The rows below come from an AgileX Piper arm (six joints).
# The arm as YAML. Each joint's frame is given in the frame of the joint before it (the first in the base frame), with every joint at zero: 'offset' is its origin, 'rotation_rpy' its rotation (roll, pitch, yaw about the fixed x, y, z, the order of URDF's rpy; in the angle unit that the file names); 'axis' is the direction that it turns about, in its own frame. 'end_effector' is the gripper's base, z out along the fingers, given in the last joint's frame.
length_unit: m
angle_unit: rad
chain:
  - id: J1
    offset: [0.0, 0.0, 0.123]
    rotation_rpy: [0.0, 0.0, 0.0]
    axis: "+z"
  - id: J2
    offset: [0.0, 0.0, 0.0]
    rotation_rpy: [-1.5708, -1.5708, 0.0]
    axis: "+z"
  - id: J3
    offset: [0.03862, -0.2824, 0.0]
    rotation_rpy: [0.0, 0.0, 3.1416]
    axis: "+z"
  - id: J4
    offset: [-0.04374, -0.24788, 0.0]
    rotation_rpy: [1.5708, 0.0, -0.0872]
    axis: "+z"
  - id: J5
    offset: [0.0, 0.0, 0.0]
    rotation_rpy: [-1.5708, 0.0, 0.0]
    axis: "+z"
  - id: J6
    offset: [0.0, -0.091, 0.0]
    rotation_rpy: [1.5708, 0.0, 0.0]
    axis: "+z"
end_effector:
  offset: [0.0, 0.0, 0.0]
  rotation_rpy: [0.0, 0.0, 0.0]
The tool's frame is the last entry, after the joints.
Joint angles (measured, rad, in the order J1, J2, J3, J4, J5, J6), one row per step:
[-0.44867, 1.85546, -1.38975, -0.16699, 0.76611, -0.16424]
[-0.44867, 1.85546, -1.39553, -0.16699, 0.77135, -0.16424]
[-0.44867, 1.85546, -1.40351, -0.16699, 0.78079, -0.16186]
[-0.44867, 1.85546, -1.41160, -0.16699, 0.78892, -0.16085]
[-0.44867, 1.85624, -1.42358, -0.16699, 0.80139, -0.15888]
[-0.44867, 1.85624, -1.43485, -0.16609, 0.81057, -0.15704]
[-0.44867, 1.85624, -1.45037, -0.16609, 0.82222, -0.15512]
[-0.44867, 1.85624, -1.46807, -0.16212, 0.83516, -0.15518]
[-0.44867, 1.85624, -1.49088, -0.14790, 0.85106, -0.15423]
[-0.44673, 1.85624, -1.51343, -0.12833, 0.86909, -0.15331]
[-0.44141, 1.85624, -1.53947, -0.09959, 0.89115, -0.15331]
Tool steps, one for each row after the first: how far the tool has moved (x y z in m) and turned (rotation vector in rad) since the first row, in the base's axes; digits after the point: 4 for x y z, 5 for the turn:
[0.0004, -0.0002, 0.0014, -0.00055, -0.00041, -0.00081]
[0.0007, -0.0005, 0.0033, 0.00029, 0.00035, -0.00442]
[0.0012, -0.0008, 0.0053, 0.00015, 0.00020, -0.00659]
[0.0019, -0.0013, 0.0079, 0.00062, 0.00093, -0.01032]
[0.0026, -0.0017, 0.0107, 0.00057, -0.00174, -0.01371]
[0.0037, -0.0024, 0.0147, -0.00108, -0.00568, -0.01726]
[0.0050, -0.0028, 0.0192, -0.00038, -0.01146, -0.02044]
[0.0068, -0.0028, 0.0249, 0.00859, -0.02364, -0.02775]
[0.0089, -0.0016, 0.0305, 0.02340, -0.03584, -0.03431]
[0.0118, 0.0014, 0.0369, 0.04647, -0.05094, -0.03856]

